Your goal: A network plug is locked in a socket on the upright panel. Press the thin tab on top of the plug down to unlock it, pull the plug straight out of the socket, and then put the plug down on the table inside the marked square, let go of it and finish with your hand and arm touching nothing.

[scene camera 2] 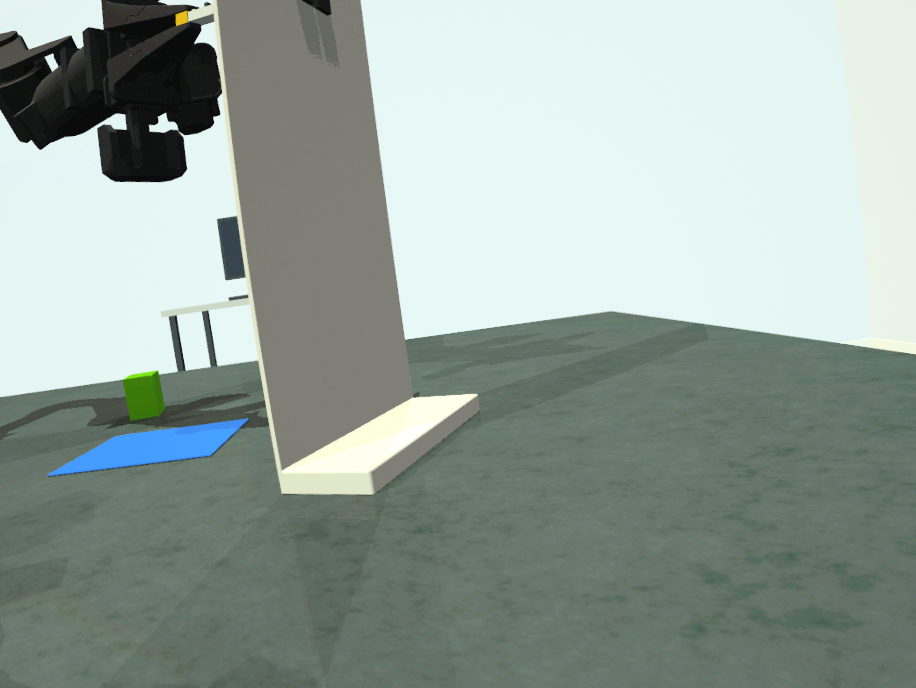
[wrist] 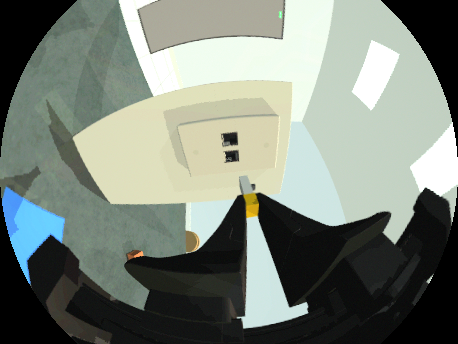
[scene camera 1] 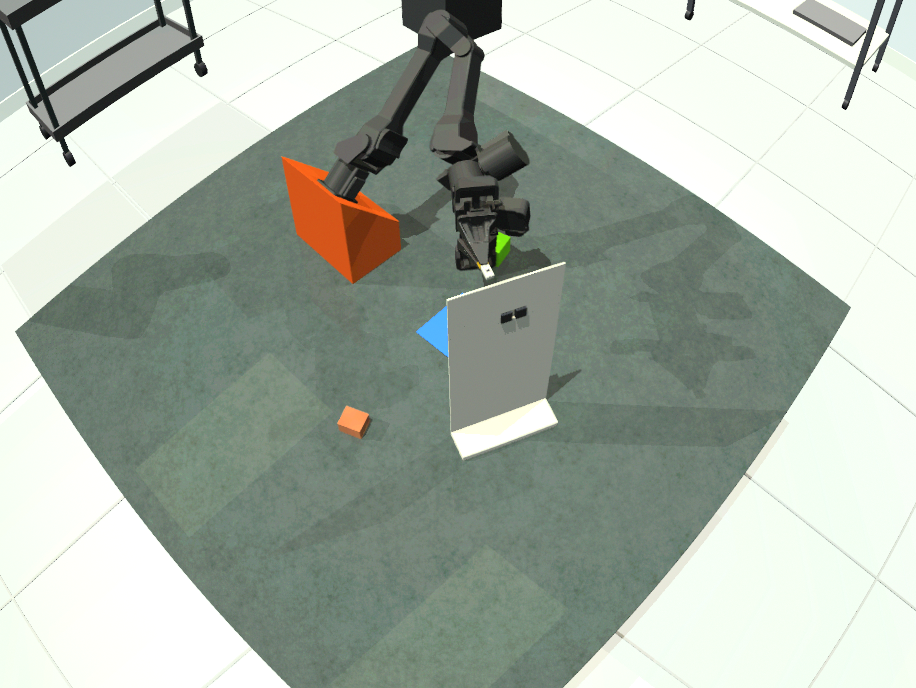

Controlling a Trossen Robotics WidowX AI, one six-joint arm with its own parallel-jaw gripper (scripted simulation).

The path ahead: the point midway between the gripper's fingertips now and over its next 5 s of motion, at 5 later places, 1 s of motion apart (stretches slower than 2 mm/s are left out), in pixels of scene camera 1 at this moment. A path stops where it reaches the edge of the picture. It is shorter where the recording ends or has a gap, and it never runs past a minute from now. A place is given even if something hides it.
My gripper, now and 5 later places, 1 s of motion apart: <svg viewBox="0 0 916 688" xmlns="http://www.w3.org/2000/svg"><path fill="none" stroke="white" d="M483 267L481 266L475 309L465 308L466 316L466 322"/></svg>
